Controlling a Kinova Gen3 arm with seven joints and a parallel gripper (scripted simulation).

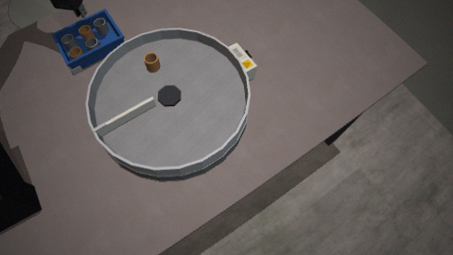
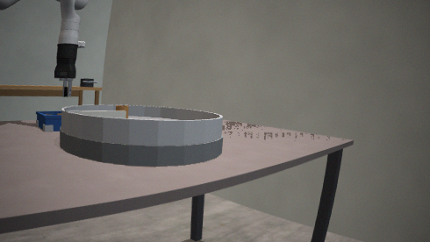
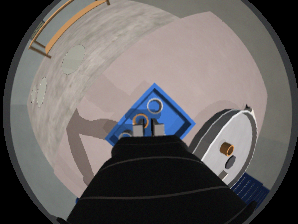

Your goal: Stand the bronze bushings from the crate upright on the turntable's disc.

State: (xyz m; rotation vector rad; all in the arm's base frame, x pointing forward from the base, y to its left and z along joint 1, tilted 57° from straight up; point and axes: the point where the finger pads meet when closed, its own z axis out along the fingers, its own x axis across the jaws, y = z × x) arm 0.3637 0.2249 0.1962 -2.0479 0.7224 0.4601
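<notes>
The crate lies 10 cm below my hand, 3 cm to the right of it and 1 cm behind it. From my hand the other things lie so: turntable disc: 36 cm to the right, 12 cm ahead, 7 cm below.
</notes>
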